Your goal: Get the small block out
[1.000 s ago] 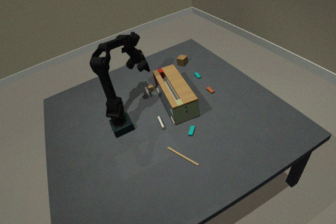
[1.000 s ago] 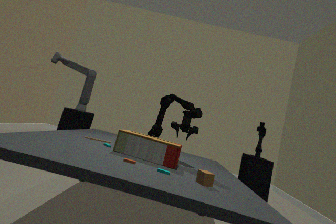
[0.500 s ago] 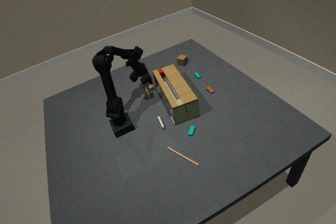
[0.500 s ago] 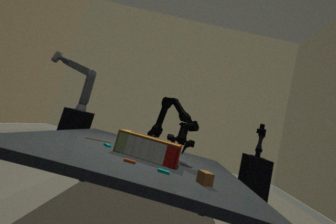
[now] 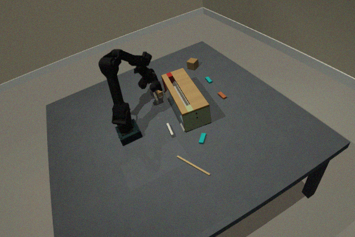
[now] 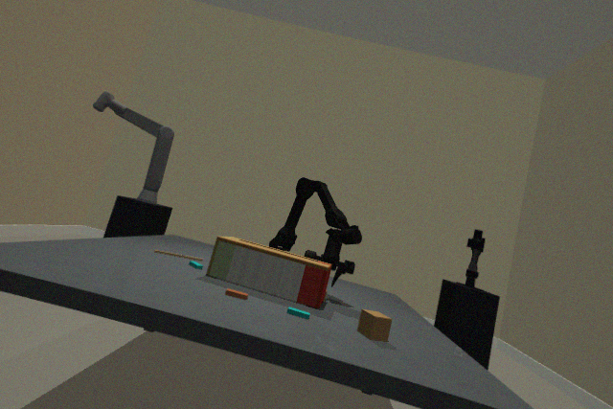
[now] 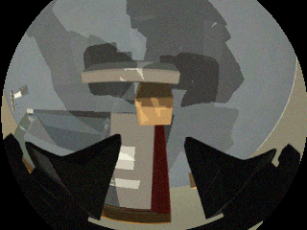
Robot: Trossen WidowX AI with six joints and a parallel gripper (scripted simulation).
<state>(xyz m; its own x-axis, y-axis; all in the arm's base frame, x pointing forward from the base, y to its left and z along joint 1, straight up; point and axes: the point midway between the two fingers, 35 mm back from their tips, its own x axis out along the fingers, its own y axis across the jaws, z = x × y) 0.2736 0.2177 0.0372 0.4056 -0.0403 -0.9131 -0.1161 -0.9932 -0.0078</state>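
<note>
Right now the tan block is 4 cm below my gripper tip and 1 cm behind it. From my gripper tip the other things lie so: larger tan cube: 30 cm ahead, 15 cm to the left, 2 cm below; then box: 18 cm to the right, 4 cm ahead, 1 cm above; then wooden stick: 57 cm to the right, 8 cm behind, 5 cm below.
</note>
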